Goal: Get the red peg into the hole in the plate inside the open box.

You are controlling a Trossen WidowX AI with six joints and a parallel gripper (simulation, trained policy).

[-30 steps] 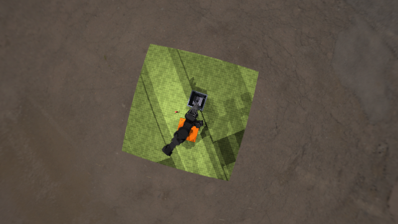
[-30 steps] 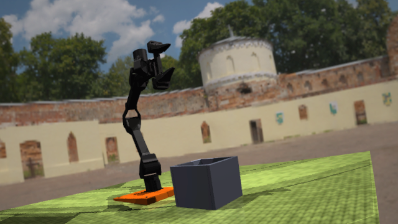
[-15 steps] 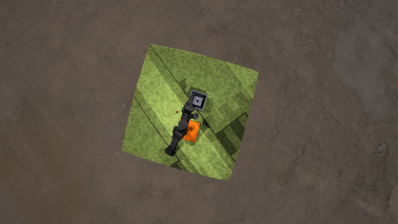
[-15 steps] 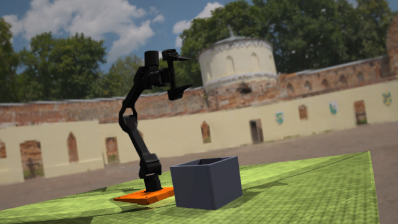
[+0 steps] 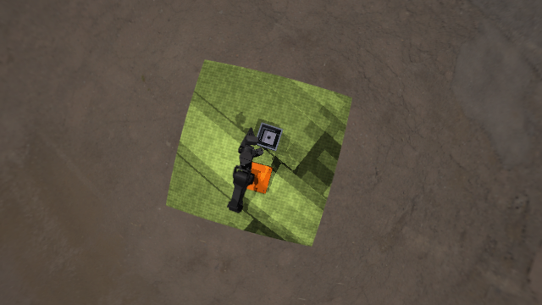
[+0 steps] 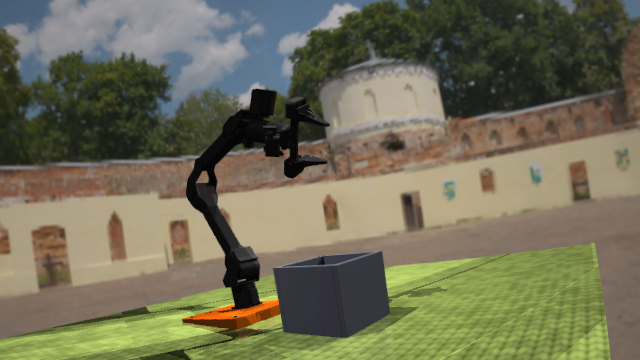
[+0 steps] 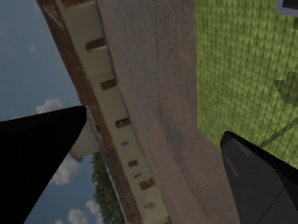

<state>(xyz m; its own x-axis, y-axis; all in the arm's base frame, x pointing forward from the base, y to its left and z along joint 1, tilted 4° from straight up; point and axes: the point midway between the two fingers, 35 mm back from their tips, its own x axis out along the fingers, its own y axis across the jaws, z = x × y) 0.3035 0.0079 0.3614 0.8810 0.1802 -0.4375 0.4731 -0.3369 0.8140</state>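
Now: gripper tip 350 mm above the red peg, 130 mm past it and 90 mm to the right of it. Also, from my gripper tip: grey plate 340 mm below, 100 mm to the right, 20 mm ahead.
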